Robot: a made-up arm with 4 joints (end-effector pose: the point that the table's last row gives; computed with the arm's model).
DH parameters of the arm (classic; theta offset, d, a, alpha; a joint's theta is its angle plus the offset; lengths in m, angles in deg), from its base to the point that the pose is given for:
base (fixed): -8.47 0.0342 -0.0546 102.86
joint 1: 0 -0.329 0.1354 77.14
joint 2: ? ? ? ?
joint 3: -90 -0.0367 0.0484 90
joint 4: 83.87 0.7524 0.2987 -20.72
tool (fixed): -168.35 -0.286 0 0
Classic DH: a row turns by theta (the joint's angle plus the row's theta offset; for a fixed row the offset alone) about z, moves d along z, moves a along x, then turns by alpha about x.
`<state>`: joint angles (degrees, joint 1 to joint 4).
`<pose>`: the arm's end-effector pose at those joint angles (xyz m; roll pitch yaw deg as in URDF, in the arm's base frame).
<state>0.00 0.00 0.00 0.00</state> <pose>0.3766 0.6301 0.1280 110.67 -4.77 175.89</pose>
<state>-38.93 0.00 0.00 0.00</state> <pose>0.2726 0.6899 -0.0639 103.34 -42.12 -172.03</pose>
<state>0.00 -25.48 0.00 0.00</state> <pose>0.2127 0.7059 0.1280 110.67 -4.77 -158.63</pose>
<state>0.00 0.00 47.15 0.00</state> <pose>0.3766 0.3424 0.4257 63.31 -6.26 -179.28</pose>
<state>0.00 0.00 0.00 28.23</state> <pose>0.4053 0.6301 -0.0231 112.99 -32.92 175.12</pose>
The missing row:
joint 2: 81.53 0.1603 0.1601 90
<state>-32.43 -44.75 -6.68 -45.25</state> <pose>-0.0288 0.5934 0.2824 87.68 19.85 -142.03</pose>
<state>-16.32 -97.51 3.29 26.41</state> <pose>-0.2569 0.5267 0.0884 91.83 -26.06 -73.35</pose>
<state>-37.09 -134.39 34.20 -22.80</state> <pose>0.1524 0.3497 0.4200 42.56 34.68 -63.91</pose>
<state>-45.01 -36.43 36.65 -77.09</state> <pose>0.3187 0.2513 0.3675 50.51 3.02 167.16</pose>
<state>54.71 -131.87 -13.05 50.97</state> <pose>0.1173 0.2512 -0.3045 -144.42 -39.37 -146.18</pose>
